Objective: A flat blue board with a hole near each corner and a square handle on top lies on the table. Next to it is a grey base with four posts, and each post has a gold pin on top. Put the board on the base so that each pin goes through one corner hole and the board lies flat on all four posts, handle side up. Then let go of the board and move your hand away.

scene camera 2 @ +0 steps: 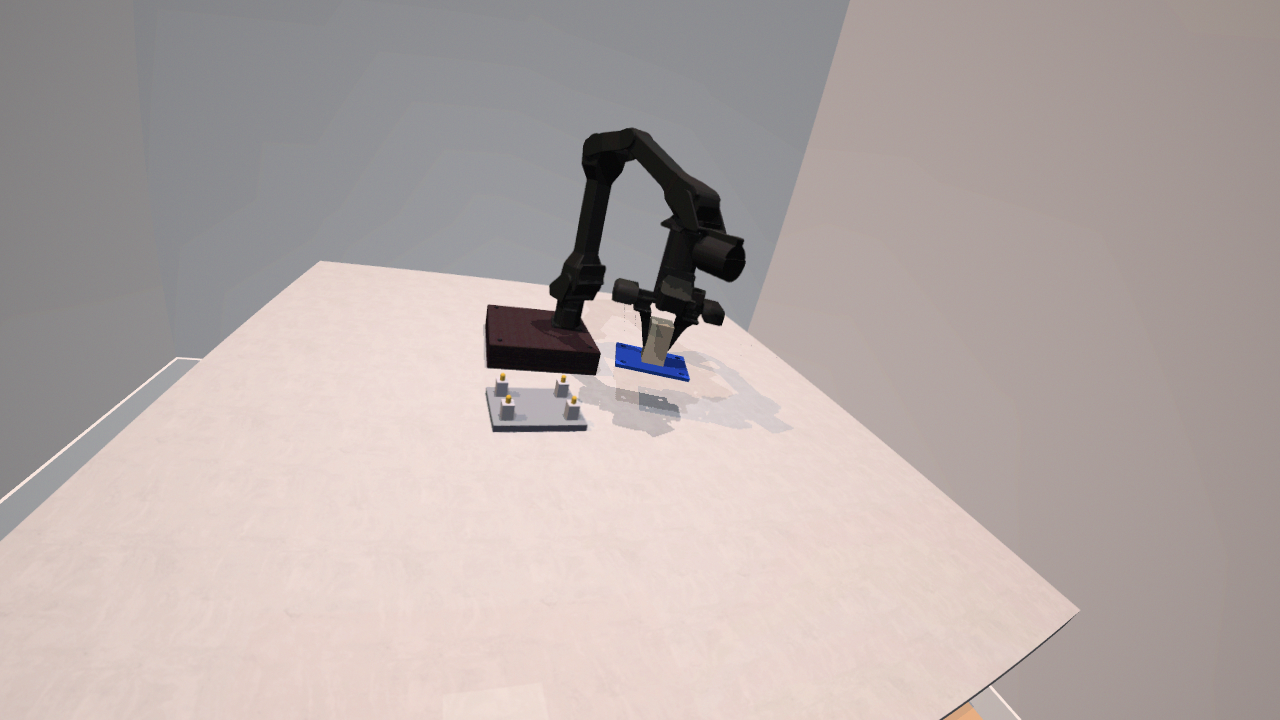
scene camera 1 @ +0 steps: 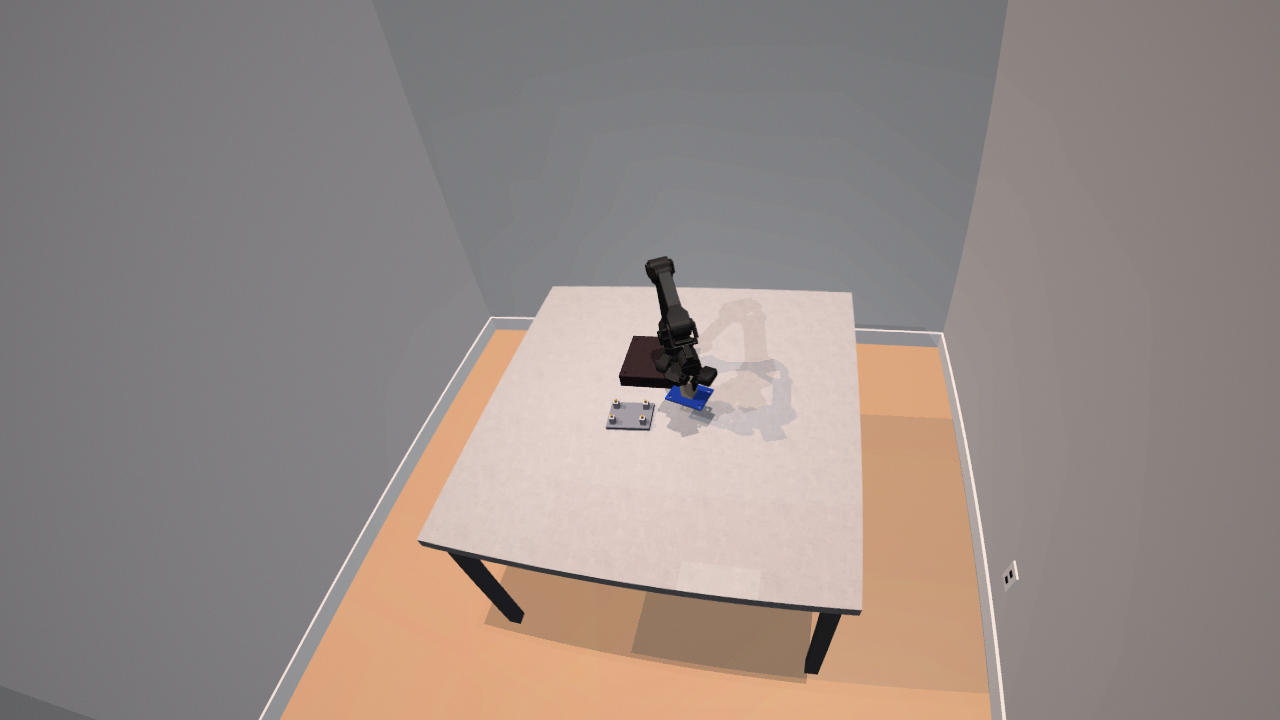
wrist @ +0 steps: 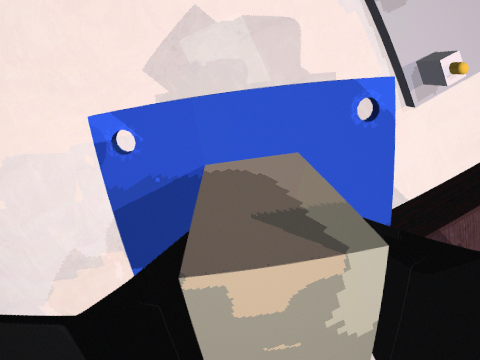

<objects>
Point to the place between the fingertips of my gripper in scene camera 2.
At 655, 347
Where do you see a post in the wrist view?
At 434, 69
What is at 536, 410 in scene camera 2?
A grey base.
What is my gripper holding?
A blue board.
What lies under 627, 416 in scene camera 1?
A grey base.
</objects>
